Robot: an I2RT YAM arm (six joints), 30 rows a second.
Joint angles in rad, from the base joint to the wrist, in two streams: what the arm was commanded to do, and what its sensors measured. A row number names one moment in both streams.
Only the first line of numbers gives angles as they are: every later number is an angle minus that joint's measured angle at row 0.
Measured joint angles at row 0: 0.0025 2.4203 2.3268 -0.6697 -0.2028 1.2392
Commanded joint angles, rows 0 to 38: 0.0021 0.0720 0.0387 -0.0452 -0.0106 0.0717; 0.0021 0.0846 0.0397 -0.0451 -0.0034 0.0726; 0.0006 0.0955 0.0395 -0.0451 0.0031 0.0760; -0.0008 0.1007 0.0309 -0.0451 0.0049 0.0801; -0.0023 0.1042 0.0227 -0.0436 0.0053 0.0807; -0.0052 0.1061 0.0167 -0.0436 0.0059 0.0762; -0.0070 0.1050 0.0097 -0.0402 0.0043 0.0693; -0.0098 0.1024 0.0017 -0.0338 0.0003 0.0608; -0.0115 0.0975 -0.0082 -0.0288 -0.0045 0.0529; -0.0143 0.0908 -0.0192 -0.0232 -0.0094 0.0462; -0.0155 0.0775 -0.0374 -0.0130 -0.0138 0.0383; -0.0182 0.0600 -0.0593 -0.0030 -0.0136 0.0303; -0.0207 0.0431 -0.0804 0.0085 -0.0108 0.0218; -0.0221 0.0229 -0.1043 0.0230 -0.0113 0.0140; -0.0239 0.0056 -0.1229 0.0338 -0.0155 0.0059; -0.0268 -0.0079 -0.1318 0.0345 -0.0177 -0.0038; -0.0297 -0.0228 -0.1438 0.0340 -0.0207 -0.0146; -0.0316 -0.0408 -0.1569 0.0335 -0.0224 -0.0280; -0.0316 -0.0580 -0.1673 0.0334 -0.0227 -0.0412; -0.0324 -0.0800 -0.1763 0.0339 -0.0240 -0.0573; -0.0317 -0.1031 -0.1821 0.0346 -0.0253 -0.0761; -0.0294 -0.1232 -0.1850 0.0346 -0.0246 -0.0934; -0.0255 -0.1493 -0.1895 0.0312 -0.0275 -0.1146; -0.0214 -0.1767 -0.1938 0.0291 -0.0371 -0.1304; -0.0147 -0.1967 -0.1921 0.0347 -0.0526 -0.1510; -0.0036 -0.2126 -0.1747 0.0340 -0.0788 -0.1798; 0.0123 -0.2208 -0.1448 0.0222 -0.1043 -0.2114; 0.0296 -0.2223 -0.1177 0.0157 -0.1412 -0.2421; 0.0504 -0.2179 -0.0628 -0.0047 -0.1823 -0.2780; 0.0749 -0.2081 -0.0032 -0.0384 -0.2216 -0.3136; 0.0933 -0.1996 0.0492 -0.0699 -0.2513 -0.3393; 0.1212 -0.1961 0.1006 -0.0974 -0.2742 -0.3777; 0.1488 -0.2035 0.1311 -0.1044 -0.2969 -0.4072; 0.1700 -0.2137 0.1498 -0.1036 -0.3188 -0.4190; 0.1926 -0.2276 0.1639 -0.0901 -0.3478 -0.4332; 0.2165 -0.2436 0.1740 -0.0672 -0.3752 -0.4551; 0.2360 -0.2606 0.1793 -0.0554 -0.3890 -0.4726; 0.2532 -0.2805 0.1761 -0.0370 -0.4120 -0.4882; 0.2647 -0.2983 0.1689 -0.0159 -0.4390 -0.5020
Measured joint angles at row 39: 0.2437 -0.2354 0.1553 -0.0252 -0.3261 -0.4009
